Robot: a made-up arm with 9 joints. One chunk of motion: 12 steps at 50 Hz.
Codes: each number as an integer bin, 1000 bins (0 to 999) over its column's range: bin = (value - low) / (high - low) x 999, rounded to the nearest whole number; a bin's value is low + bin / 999 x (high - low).
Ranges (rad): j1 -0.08..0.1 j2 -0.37..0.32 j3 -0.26..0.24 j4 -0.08..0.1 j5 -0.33..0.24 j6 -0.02..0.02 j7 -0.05..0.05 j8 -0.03..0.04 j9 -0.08..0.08
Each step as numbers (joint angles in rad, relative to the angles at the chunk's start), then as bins.
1 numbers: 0.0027 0.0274 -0.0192 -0.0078 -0.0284 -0.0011 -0.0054 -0.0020 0.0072
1 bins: 459 575 481 401 529 472 446 400 544
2 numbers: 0.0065 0.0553 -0.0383 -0.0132 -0.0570 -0.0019 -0.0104 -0.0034 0.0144
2 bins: 480 616 443 371 478 452 396 380 589
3 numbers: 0.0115 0.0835 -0.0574 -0.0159 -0.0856 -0.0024 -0.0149 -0.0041 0.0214
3 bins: 508 657 405 356 428 440 351 370 633
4 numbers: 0.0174 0.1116 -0.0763 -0.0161 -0.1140 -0.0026 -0.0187 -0.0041 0.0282
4 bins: 541 697 367 355 379 435 313 370 676
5 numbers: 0.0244 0.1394 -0.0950 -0.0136 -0.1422 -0.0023 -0.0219 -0.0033 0.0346
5 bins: 579 738 330 369 329 442 281 381 716
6 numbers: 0.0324 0.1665 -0.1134 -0.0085 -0.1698 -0.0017 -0.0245 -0.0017 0.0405
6 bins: 624 777 293 397 281 457 255 404 752
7 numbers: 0.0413 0.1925 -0.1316 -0.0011 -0.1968 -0.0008 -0.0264 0.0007 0.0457
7 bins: 673 814 257 438 233 480 236 438 785
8 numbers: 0.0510 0.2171 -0.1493 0.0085 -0.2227 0.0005 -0.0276 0.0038 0.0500
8 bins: 727 850 221 491 188 512 224 482 812
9 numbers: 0.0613 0.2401 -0.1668 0.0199 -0.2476 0.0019 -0.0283 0.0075 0.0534
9 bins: 784 883 186 554 144 547 217 535 833
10 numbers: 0.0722 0.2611 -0.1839 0.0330 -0.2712 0.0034 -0.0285 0.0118 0.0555
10 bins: 845 914 152 627 103 584 215 597 846
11 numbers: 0.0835 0.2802 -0.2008 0.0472 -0.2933 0.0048 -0.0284 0.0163 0.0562
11 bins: 907 941 118 706 64 619 216 661 850
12 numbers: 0.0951 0.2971 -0.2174 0.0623 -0.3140 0.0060 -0.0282 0.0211 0.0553
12 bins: 972 966 85 790 28 649 218 729 845
